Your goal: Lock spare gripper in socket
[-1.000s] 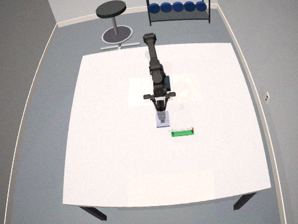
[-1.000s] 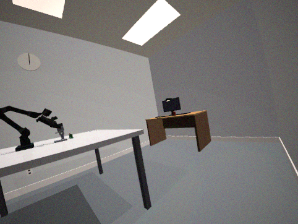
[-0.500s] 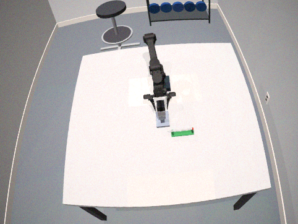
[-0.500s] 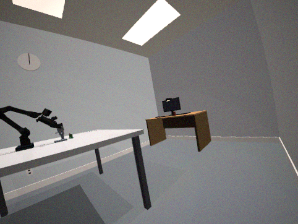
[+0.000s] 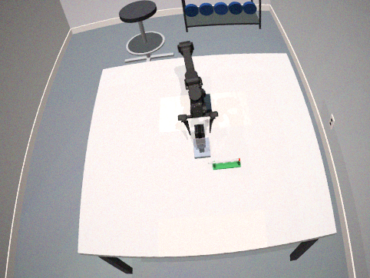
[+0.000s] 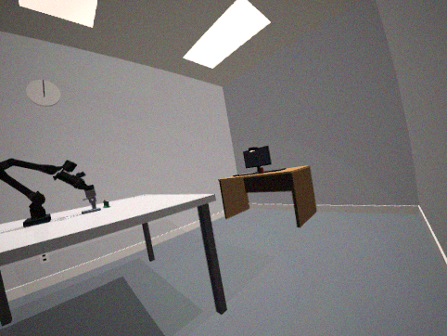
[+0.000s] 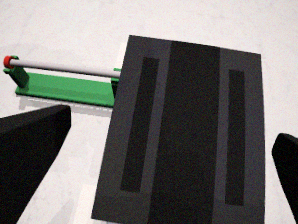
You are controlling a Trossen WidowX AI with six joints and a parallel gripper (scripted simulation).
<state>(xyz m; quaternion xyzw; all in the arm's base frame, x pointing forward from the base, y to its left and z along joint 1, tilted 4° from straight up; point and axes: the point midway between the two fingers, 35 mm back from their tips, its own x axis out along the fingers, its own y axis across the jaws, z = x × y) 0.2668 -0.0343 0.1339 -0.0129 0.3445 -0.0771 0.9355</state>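
Right now my gripper tip is 20 mm above the spare gripper. The rest, counted from my gripper tip: green cradle: 110 mm ahead, 100 mm to the left, 130 mm below; mount: 10 mm behind, 100 mm below.
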